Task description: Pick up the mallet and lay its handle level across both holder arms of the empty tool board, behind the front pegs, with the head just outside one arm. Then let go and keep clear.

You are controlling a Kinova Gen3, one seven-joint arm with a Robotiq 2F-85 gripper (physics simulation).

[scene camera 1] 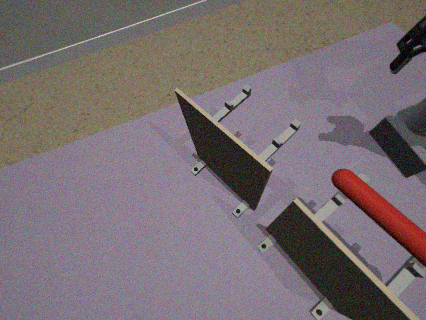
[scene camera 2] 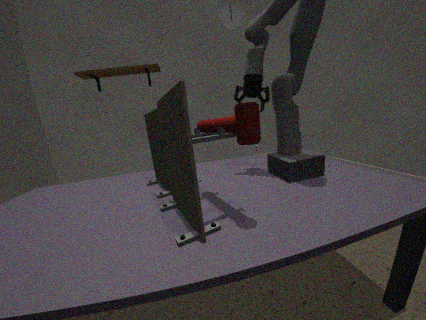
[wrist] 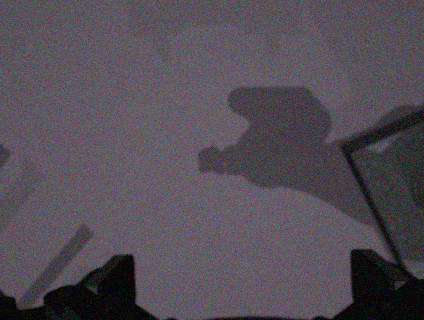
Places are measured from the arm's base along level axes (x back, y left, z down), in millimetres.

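Where they show: gripper, between the fingertips: (scene camera 1: pixel 414 72) (wrist: pixel 241 275); arm's base, origin of its link: (scene camera 1: pixel 423 122) (scene camera 2: pixel 288 153).
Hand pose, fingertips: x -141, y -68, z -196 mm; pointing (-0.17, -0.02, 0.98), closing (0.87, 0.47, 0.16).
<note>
Each offset is from my fingertips to the centre of the thing. "*": to the spot under its first point. Level surfaces: height alone.
The red mallet's handle {* dx -237, dy +196, dz +23 mm} (scene camera 1: pixel 382 215) (scene camera 2: pixel 216 124) lies about level across both arms of the nearer tool board {dx -293, dy +224, dz +117 mm} (scene camera 1: pixel 330 265) (scene camera 2: pixel 185 160), between the front pegs and the inner pegs. The mallet head {dx -192, dy +342, dz +38 mm} (scene camera 2: pixel 248 124) is just outside the arm nearest scene camera 2; it does not show in scene camera 1. The other tool board {dx -359, dy -77, dz +122 mm} (scene camera 1: pixel 225 150) has bare arms. My gripper (scene camera 2: pixel 251 99) (wrist: pixel 241 275) is open and empty. It is beyond the mallet on the robot base's side, apart from it; part of it shows at scene camera 1's upper right edge.
The robot's base block (scene camera 1: pixel 397 146) (scene camera 2: pixel 296 167) stands on the lilac table {dz +286 mm} (scene camera 1: pixel 100 225) (scene camera 2: pixel 100 250), on the pegs' side of the boards. The two boards stand side by side with a narrow gap. A wooden wall shelf (scene camera 2: pixel 120 71) hangs at the back.
</note>
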